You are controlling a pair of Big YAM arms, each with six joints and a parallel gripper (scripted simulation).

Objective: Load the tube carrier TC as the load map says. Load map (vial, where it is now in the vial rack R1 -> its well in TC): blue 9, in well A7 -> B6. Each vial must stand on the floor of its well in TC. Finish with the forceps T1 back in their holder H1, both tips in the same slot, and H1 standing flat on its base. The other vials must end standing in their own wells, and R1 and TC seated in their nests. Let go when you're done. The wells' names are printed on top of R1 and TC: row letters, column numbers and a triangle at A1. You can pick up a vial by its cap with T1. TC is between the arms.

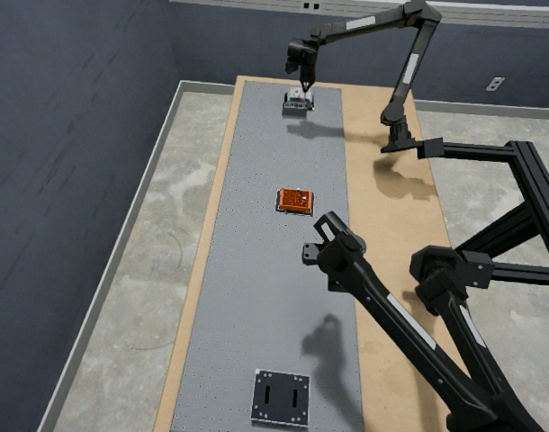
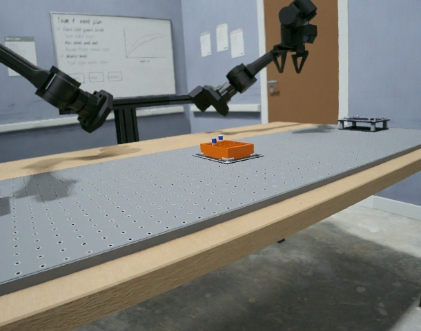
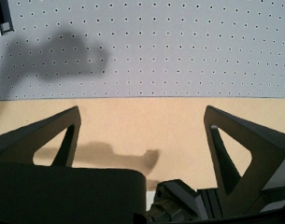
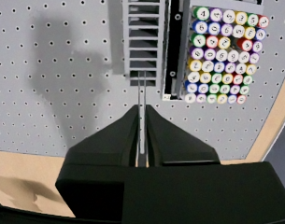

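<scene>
Now: right hand 120 mm above the grey holder H1 and 40 mm short of it. Round my right hand: orange tube carrier: 560 mm to the left, 120 mm below, 50 mm ahead.
</scene>
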